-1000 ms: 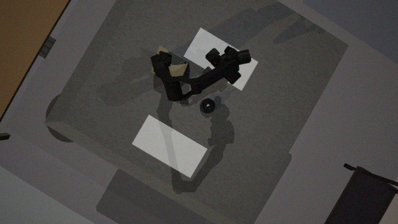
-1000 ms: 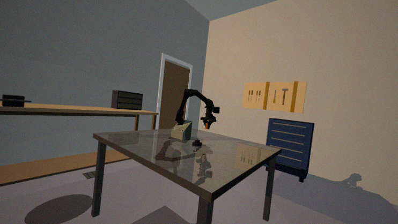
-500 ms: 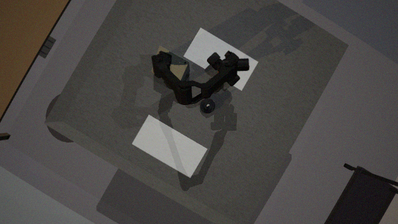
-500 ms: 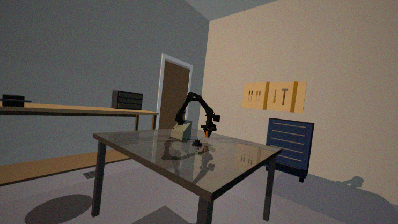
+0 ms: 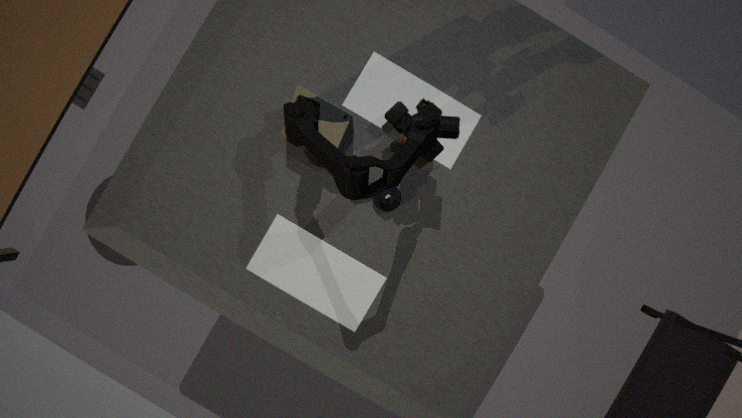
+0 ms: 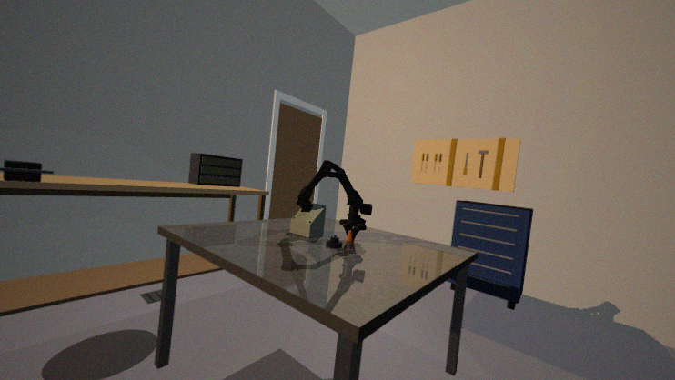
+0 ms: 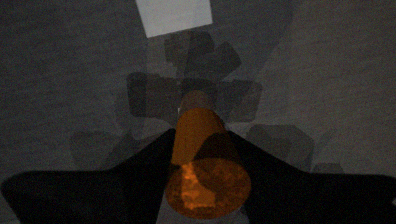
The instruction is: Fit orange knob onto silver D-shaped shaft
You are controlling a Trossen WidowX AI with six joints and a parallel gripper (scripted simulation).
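The orange knob lies 30 mm above my gripper tip. The rest, counted from my gripper tip: dark round pedestal 200 mm to the right, 20 mm above.
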